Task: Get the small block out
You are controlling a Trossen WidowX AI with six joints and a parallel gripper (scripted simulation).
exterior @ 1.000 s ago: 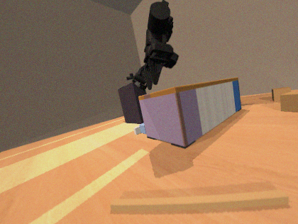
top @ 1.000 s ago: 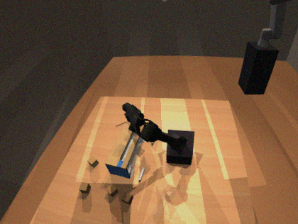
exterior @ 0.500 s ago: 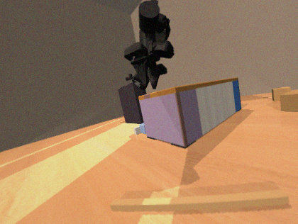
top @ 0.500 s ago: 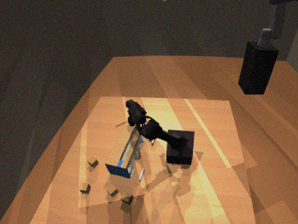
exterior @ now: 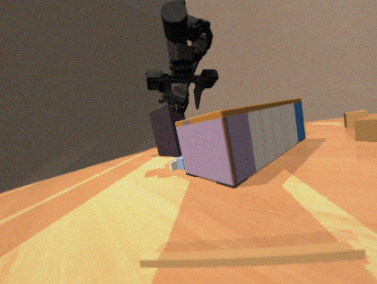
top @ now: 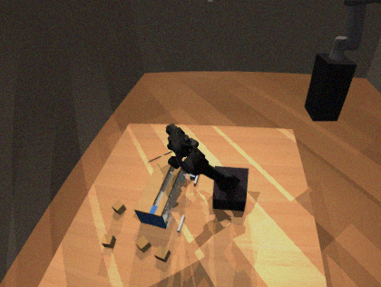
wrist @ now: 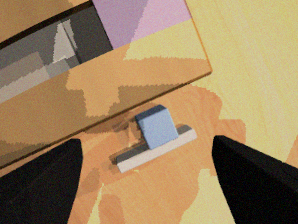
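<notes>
Right now my gripper tip is 4 cm past the block, 1 cm to the left of it and 14 cm above it. From my gripper tip the other things lie so: box 7 cm ahead, 13 cm to the left, 9 cm below; then thin stick 20 cm ahead, 20 cm to the right, 15 cm below.
</notes>
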